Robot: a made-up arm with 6 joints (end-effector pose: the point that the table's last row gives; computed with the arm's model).
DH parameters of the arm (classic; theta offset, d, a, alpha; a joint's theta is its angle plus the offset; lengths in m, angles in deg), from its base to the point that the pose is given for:
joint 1: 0 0.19 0.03 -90
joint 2: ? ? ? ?
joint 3: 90 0.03 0.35 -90
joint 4: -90 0.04 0.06 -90
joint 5: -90 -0.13 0.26 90
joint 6: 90 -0.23 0.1 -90
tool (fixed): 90 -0.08 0 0
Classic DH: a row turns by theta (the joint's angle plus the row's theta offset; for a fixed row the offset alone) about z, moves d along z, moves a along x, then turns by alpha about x.
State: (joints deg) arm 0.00 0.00 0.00 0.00 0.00 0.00
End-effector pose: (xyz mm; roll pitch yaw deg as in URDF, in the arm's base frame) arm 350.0 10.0 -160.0 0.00 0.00 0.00
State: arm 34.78 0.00 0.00 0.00 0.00 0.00
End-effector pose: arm 281.8 207.9 -160.0 0.00 0.00 34.78
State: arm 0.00 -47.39 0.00 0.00 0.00 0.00
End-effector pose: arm 504.2 10.0 188.6 0.00 -47.39 0.00
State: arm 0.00 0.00 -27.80 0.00 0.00 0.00
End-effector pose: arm 350.0 -130.3 33.1 -27.80 0.00 0.00
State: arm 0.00 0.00 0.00 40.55 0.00 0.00
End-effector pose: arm 299.9 -185.7 -160.0 0.00 0.00 -40.55
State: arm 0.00 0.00 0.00 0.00 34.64 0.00
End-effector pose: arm 502.5 10.0 31.0 0.00 -34.64 0.00
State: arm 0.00 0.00 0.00 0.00 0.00 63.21
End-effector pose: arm 350.0 -6.5 -26.8 -63.21 0.00 0.00
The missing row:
joint 2: -90 0.33 0.03 -90
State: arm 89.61 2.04 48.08 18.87 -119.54 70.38
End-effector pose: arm -266.2 -149.6 -63.1 58.98 26.47 -147.76
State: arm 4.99 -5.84 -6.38 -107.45 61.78 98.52
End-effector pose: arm -127.4 247.4 307.6 -104.73 -53.79 117.38
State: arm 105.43 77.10 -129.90 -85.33 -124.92 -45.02
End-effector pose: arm -918.3 350.4 436.7 142.34 -15.10 89.62
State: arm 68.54 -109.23 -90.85 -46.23 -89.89 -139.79
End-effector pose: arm -134.7 -167.0 -206.2 112.79 0.18 -22.21
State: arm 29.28 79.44 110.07 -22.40 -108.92 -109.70
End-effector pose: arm -437.9 395.3 516.2 -104.78 -19.45 110.12
